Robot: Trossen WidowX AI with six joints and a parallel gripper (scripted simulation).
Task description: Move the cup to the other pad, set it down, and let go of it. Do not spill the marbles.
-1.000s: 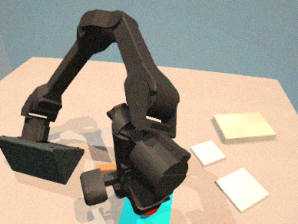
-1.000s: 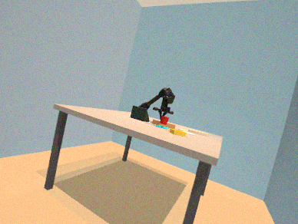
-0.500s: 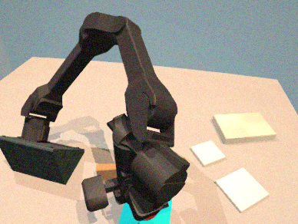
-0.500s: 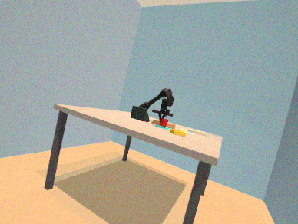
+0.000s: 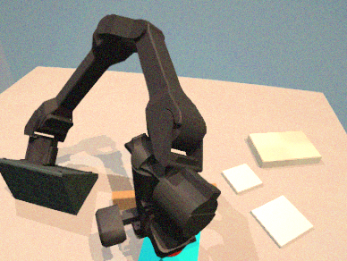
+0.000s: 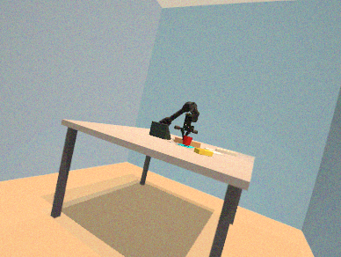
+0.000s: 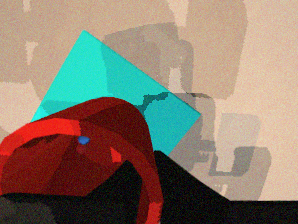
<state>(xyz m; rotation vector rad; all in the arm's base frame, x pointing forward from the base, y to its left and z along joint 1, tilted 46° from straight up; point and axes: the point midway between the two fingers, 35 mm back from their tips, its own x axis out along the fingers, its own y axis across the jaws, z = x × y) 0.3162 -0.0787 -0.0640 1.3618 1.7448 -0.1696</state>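
Now: gripper tip 30 mm short of the red cup and 20 mm to the right of it. Round my gripper tip: cyan pad (50 mm below, 20 mm to the left, 20 mm ahead); blue marble (40 mm ahead, 30 mm to the left, 20 mm below); pale blue pad (220 mm to the left, 50 mm below, 50 mm behind).
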